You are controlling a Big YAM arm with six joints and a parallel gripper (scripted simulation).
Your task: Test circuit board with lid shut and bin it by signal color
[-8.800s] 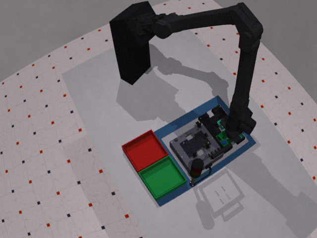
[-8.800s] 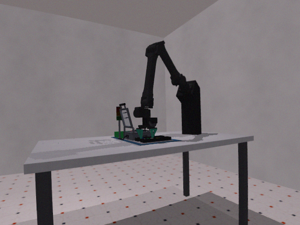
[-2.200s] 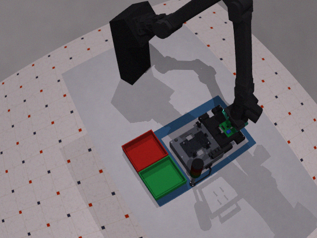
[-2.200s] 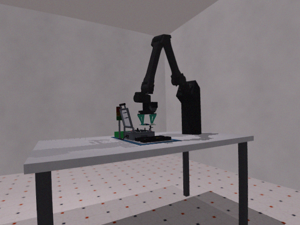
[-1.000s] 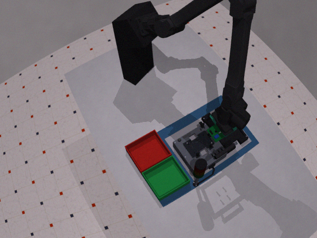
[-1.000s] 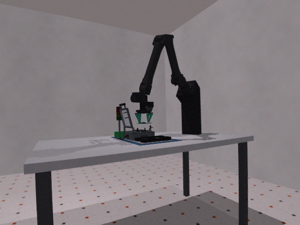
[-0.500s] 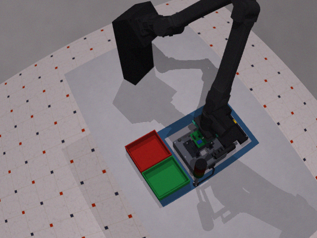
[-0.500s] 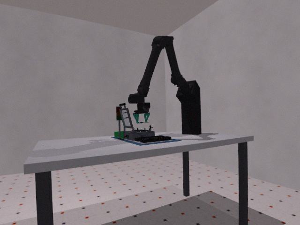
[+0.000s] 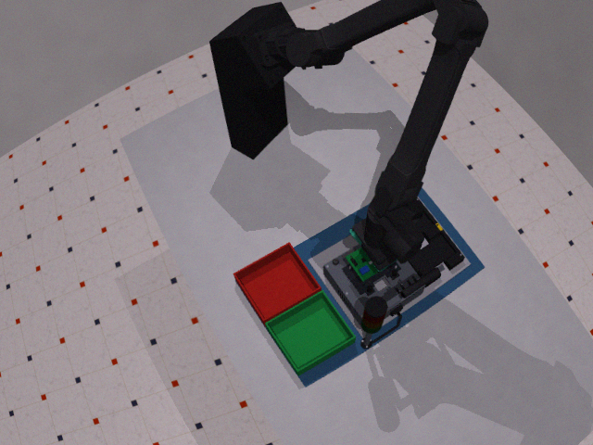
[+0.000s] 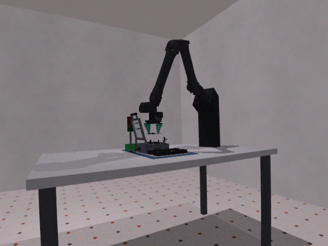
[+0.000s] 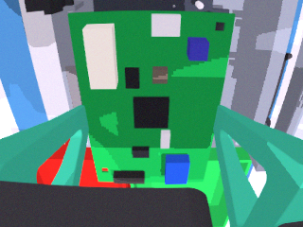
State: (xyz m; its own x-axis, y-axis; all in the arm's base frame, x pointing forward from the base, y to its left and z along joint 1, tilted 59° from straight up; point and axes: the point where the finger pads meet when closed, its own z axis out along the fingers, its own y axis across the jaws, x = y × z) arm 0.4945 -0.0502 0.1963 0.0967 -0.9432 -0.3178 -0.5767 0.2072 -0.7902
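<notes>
My hand is right at the green circuit board. Round my hand: latch hook 7 cm behind, 5 cm to the left, 5 cm below; tester lid 12 cm ahead, 5 cm above, 2 cm to the left; tester plate 6 cm below, 1 cm to the left, 1 cm ahead.
</notes>
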